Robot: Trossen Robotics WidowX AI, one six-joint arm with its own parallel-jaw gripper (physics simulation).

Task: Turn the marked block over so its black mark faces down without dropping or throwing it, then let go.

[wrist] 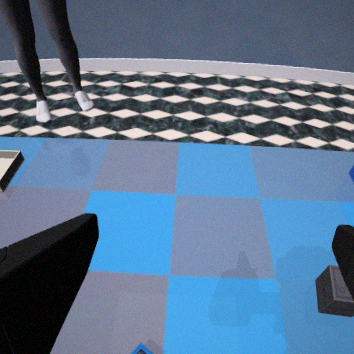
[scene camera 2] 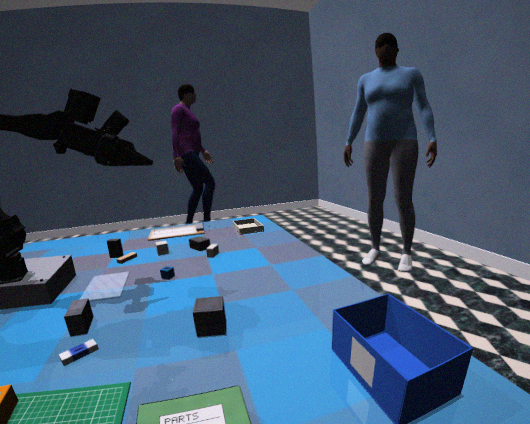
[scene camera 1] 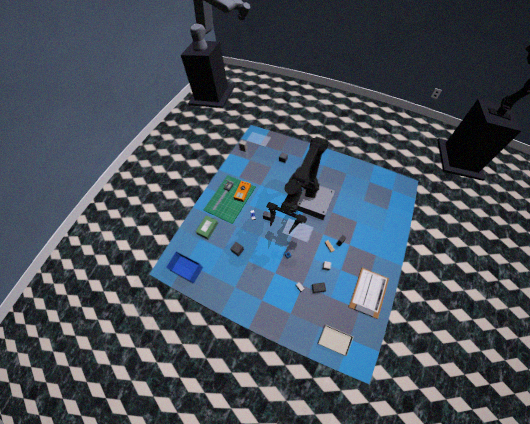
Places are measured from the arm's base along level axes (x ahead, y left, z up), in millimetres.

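Pixels of known places: gripper, fingertip midpoint: (wrist: 216, 231) (scene camera 2: 150, 163) (scene camera 1: 279, 230); arm's base at its link origin: (scene camera 2: 12, 277) (scene camera 1: 310, 192).
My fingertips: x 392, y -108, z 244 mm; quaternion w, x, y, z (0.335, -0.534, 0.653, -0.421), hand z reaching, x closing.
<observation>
For each thing: its top centre in the pictures, then the offset to it from my fingertips. Level surfaces: height alone.
- small blue block at its top centre: (scene camera 2: 166, 268) (scene camera 1: 288, 254) 9 mm ahead, 53 mm left, 278 mm down
- dark grey block at its top centre: (wrist: 349, 283) (scene camera 2: 208, 303) (scene camera 1: 236, 247) 45 mm ahead, 231 mm right, 253 mm down
- dark block at its top centre: (scene camera 2: 76, 306) 198 mm back, 107 mm right, 260 mm down
- blue bin at its top centre: (scene camera 2: 396, 327) (scene camera 1: 182, 265) 225 mm ahead, 484 mm right, 230 mm down
- green cutting mat at its surface level: 301 mm down
- cream tray at its top centre: (scene camera 2: 247, 222) (scene camera 1: 336, 340) 396 mm ahead, 380 mm left, 280 mm down
A small blue block (scene camera 1: 287, 255) (scene camera 2: 167, 272) (wrist: 141, 349) rests on the blue and grey tiled mat, in front of the arm. A dark patch shows on its upper side; in the wrist view only its corner shows at the bottom edge. My gripper (scene camera 1: 282, 228) (scene camera 2: 151, 162) (wrist: 216, 231) is open with its fingers wide apart and nothing between them. It is held high above the mat and points outward at a slant, apart from the block. The block's underside is hidden.
A dark grey block (scene camera 1: 237, 248) (scene camera 2: 210, 316) (wrist: 334, 291) and another dark block (scene camera 2: 79, 317) stand nearby. A blue bin (scene camera 1: 184, 267) (scene camera 2: 440, 382), a green cutting mat (scene camera 1: 217, 212) and a cream tray (scene camera 1: 335, 340) (scene camera 2: 248, 226) lie farther out.
</observation>
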